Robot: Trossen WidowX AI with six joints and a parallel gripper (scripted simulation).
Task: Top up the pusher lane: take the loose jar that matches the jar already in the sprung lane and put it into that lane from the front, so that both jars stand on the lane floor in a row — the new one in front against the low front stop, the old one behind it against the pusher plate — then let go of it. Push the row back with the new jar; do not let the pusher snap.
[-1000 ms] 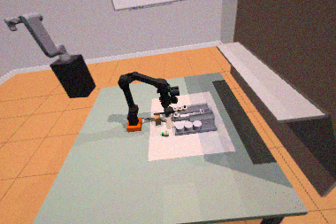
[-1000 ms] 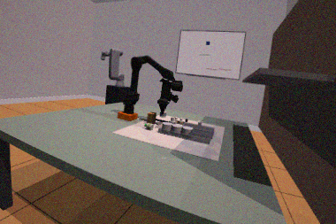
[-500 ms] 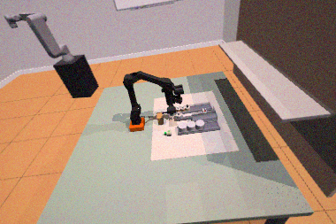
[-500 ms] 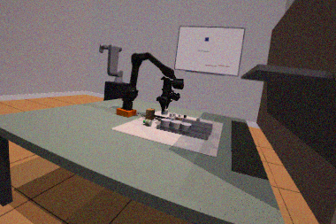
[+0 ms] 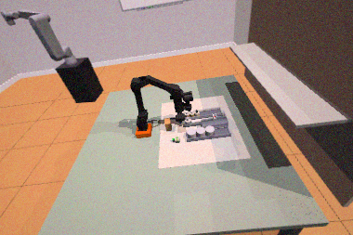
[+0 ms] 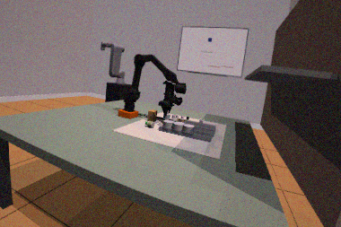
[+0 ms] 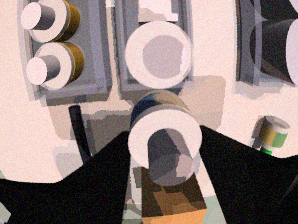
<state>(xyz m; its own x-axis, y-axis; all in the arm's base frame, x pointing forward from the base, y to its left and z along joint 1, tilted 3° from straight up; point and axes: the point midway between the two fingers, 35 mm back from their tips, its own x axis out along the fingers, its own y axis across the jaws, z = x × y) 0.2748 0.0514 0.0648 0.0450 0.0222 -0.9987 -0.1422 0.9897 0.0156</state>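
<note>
Now: the white mat 110 mm ahead of my gripper tip, 10 mm to the right of it and 60 mm below it. Also, from my gripper tip: grey lane rack (200 mm ahead, 40 mm below); tan block (90 mm behind, 20 mm to the right, 20 mm below).
</note>
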